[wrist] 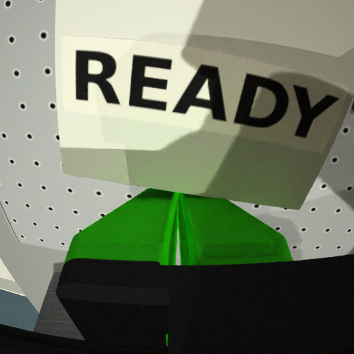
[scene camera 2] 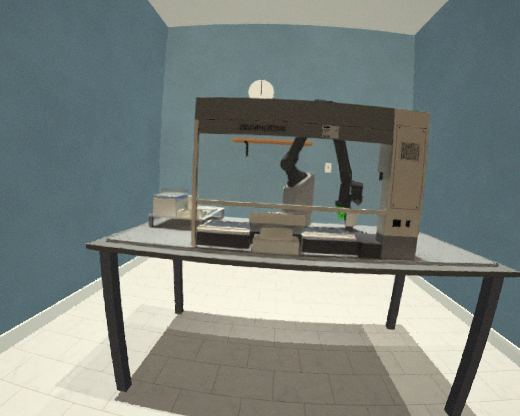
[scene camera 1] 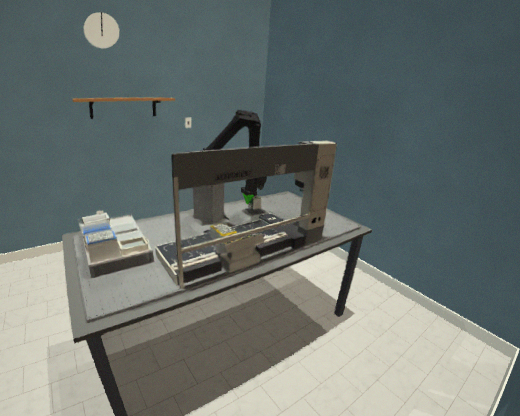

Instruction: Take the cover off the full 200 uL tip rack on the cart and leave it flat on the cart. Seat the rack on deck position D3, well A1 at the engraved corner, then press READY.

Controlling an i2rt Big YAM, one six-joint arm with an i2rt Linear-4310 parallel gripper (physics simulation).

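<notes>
My gripper (scene camera 1: 249, 201) (scene camera 2: 341, 215) (wrist: 178, 175) is shut and empty. In the wrist view its green fingertips meet the lower edge of the pale box labelled READY (scene camera 1: 257, 203) (scene camera 2: 351, 220) (wrist: 100, 131); they hide the button, and I cannot tell whether it is pressed in. A yellow-topped tip rack (scene camera 1: 223, 230) sits on the dark deck (scene camera 1: 168, 248) under the machine's frame. Its exact slot and corner A1 are too small to tell. On the cart (scene camera 1: 120, 261) (scene camera 2: 151, 220), a pale, shallow, tray-like piece (scene camera 1: 133, 244) lies flat and may be the cover.
A blue-topped rack (scene camera 1: 100, 237) (scene camera 2: 170, 205) stands on the cart's left side. The machine's top beam (scene camera 1: 240, 162) (scene camera 2: 300, 112) and thin front rail (scene camera 1: 200, 245) (scene camera 2: 240, 204) span the deck. Its tall housing (scene camera 1: 320, 190) (scene camera 2: 410, 190) stands right of the gripper.
</notes>
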